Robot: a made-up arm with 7 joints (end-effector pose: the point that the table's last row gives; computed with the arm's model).
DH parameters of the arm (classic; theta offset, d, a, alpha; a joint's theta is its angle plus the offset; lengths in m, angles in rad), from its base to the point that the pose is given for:
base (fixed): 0 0 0 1.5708
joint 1: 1.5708 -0.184 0 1.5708
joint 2: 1.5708 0 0 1.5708
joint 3: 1.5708 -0.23 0 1.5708
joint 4: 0 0 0 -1.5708
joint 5: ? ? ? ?
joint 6: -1.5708 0 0 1.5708
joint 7: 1.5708 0 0 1.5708
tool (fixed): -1.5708 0 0 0
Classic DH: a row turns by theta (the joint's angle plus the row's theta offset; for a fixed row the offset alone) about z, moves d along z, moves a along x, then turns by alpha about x.
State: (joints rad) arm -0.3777 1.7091 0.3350 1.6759 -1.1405 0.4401 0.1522
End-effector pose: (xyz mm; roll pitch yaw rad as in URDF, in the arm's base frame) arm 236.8 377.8 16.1 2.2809 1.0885 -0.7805
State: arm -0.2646 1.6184 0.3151 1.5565 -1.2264 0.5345 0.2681
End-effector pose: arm 230.6 413.6 22.1 2.3665 0.9196 -0.4321
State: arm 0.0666 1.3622 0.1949 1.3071 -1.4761 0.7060 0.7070
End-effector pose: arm 216.7 476.0 -3.8 1.9884 0.6092 -0.0373
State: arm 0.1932 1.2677 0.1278 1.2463 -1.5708 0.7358 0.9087
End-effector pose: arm 222.7 481.1 -21.7 1.7707 0.5659 0.0107
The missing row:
joint 5: 0 -0.228 0 -1.5708
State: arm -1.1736 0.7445 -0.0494 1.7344 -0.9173 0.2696 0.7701
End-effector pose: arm -50.8 306.5 -265.0 -0.2692 0.1455 -1.5821
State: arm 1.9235 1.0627 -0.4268 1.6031 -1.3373 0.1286 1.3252
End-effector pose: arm 107.3 332.6 260.6 1.9851 0.0307 -0.7154
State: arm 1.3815 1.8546 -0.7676 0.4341 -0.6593 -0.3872 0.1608
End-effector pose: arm -44.4 622.0 78.8 1.6508 0.2026 -0.4340
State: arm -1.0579 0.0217 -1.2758 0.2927 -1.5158 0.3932 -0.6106
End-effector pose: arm -382.3 130.8 -237.3 0.4222 -0.5839 -2.6241
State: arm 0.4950 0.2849 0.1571 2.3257 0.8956 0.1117 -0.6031
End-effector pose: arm 174.5 229.7 22.0 -2.4265 -0.4153 2.5172
